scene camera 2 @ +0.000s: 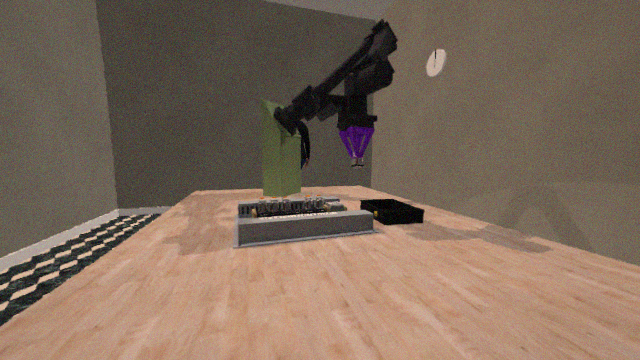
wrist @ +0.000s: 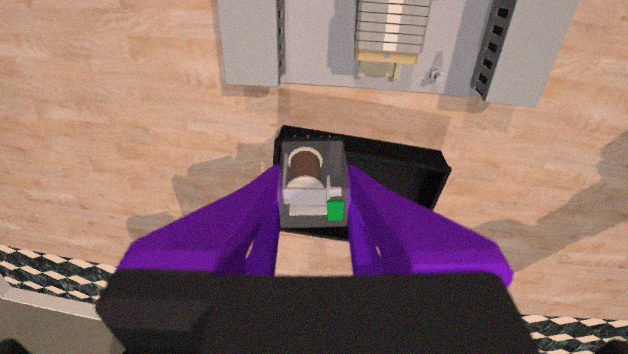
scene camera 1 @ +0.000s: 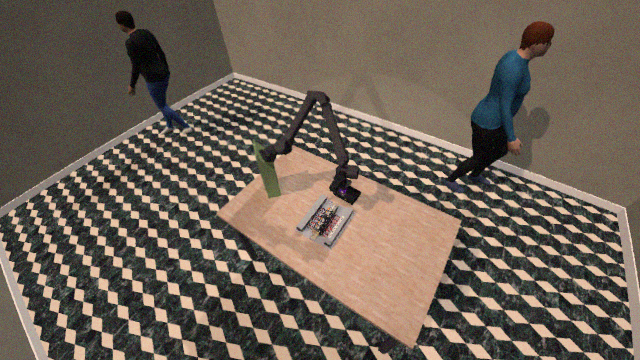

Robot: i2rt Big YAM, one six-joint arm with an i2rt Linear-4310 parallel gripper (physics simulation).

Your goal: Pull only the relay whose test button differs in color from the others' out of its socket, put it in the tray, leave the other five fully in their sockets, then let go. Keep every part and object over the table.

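Seen in the pictures: gripper, fingertip midpoint: [scene camera 2: 356, 158] [wrist: 313, 178] [scene camera 1: 342, 192]; arm's base, origin of the base link: [scene camera 2: 284, 121] [scene camera 1: 266, 156].
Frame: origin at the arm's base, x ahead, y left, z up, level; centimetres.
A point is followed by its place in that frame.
Observation:
My gripper [scene camera 1: 343, 192] {x 45.7, y 24.9, z -14.8 cm} [scene camera 2: 357, 161] {x 45.7, y 24.9, z -14.8 cm} [wrist: 313, 178] {x 45.7, y 24.9, z -14.8 cm} is shut on the relay with the green test button [wrist: 312, 200] {x 45.6, y 24.8, z -13.3 cm}. The relay is a clear-cased block, upright between the purple fingers, out of its socket. It hangs well above the table, over the left part of the black tray [scene camera 2: 402, 217] {x 47.0, y 36.8, z -30.0 cm} [wrist: 395, 148] {x 37.2, y 29.5, z -30.6 cm} in the wrist view, touching nothing below. The tray lies beside the grey panel [scene camera 1: 303, 222] [scene camera 2: 305, 228] {x 58.2, y 12.4, z -29.6 cm} [wrist: 250, 45] {x 52.1, y 24.4, z -27.5 cm}. Other relays [scene camera 2: 285, 204] {x 48.7, y 6.8, z -26.4 cm} with orange tops stand in a row on the panel; their seating is too small to judge. Their sockets are mostly hidden by the front duct.
Grey wire ducts [scene camera 2: 270, 230] [wrist: 530, 55] rise along both long sides of the panel. A terminal block [wrist: 392, 25] {x 43.2, y 19.4, z -27.1 cm} sits at its near end in the wrist view. A green upright board [scene camera 1: 268, 172] {x 7.4, y -4.2, z -6.3 cm} [scene camera 2: 281, 165] {x 8.7, y -0.2, z -18.5 cm} stands by the arm's base. Two people stand on the floor beyond the table.

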